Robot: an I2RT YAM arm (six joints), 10 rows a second.
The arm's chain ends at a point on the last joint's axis. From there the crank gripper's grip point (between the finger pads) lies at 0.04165 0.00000 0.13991 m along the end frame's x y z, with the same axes.
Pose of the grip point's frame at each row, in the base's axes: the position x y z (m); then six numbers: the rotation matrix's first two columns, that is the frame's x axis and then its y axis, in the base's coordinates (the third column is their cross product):
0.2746 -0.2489 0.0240 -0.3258 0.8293 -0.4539 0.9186 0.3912 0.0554
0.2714 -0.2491 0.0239 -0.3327 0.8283 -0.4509 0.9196 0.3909 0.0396
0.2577 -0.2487 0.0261 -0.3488 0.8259 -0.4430 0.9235 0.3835 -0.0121
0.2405 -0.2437 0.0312 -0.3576 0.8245 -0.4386 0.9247 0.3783 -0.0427
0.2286 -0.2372 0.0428 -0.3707 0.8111 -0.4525 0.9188 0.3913 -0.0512
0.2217 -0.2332 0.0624 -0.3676 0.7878 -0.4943 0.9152 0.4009 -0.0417
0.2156 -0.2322 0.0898 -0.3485 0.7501 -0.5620 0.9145 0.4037 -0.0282
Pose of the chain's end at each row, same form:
0.2569 -0.2276 0.1673 -0.3258 0.8293 -0.4539 0.9186 0.3912 0.0554
0.2560 -0.2274 0.1674 -0.3327 0.8283 -0.4509 0.9196 0.3909 0.0396
0.2499 -0.2253 0.1700 -0.3488 0.8259 -0.4430 0.9235 0.3835 -0.0121
0.2371 -0.2192 0.1751 -0.3576 0.8245 -0.4386 0.9247 0.3783 -0.0427
0.2251 -0.2102 0.1862 -0.3707 0.8111 -0.4525 0.9188 0.3913 -0.0512
0.2139 -0.2006 0.2045 -0.3676 0.7878 -0.4943 0.9152 0.4009 -0.0417
0.2013 -0.1902 0.2289 -0.3485 0.7501 -0.5620 0.9145 0.4037 -0.0282

